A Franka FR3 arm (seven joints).
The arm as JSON. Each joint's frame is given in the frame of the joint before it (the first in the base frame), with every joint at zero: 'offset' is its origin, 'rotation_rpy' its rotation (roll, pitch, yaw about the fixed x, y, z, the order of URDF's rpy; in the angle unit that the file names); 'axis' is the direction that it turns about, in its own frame. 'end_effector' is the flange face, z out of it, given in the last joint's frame.
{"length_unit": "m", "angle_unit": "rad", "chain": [
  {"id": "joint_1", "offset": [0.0, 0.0, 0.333], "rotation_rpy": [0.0, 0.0, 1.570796], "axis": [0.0, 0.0, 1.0]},
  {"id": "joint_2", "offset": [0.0, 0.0, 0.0], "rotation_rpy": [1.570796, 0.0, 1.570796], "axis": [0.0, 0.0, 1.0]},
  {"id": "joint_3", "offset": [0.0, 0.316, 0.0], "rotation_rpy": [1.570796, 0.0, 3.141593], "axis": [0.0, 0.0, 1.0]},
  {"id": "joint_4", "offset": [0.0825, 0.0, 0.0], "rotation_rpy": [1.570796, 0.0, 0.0], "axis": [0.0, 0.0, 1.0]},
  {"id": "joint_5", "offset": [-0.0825, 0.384, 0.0], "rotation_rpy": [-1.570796, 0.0, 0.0], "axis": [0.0, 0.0, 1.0]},
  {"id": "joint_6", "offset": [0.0, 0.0, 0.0], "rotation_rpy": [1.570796, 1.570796, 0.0], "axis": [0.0, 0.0, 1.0]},
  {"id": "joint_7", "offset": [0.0, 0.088, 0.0], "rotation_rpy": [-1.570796, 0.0, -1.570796], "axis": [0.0, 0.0, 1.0]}
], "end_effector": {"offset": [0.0, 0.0, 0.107], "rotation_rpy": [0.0, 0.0, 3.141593]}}
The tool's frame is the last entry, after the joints.
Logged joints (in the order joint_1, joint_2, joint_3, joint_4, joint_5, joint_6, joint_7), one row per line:
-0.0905 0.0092 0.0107 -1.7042 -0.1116 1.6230 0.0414
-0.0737 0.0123 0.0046 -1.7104 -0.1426 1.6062 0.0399
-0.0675 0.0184 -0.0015 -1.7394 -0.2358 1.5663 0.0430
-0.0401 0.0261 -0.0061 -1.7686 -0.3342 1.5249 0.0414
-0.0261 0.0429 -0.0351 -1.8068 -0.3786 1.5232 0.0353
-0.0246 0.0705 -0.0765 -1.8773 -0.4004 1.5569 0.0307
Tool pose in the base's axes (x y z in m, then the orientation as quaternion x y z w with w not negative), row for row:
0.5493 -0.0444 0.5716 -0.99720 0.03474 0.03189 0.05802
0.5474 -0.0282 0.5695 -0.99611 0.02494 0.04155 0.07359
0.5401 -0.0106 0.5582 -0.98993 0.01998 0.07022 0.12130
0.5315 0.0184 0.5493 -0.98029 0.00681 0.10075 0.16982
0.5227 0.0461 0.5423 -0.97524 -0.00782 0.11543 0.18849
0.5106 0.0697 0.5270 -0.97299 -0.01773 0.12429 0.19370
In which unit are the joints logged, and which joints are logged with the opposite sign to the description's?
The joints are logged in radians. Opposite sign: joint_2, joint_3, joint_5, joint_7.
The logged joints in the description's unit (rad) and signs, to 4 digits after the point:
-0.0905 -0.0092 -0.0107 -1.7042 0.1116 1.6230 -0.0414
-0.0737 -0.0123 -0.0046 -1.7104 0.1426 1.6062 -0.0399
-0.0675 -0.0184 0.0015 -1.7394 0.2358 1.5663 -0.0430
-0.0401 -0.0261 0.0061 -1.7686 0.3342 1.5249 -0.0414
-0.0261 -0.0429 0.0351 -1.8068 0.3786 1.5232 -0.0353
-0.0246 -0.0705 0.0765 -1.8773 0.4004 1.5569 -0.0307

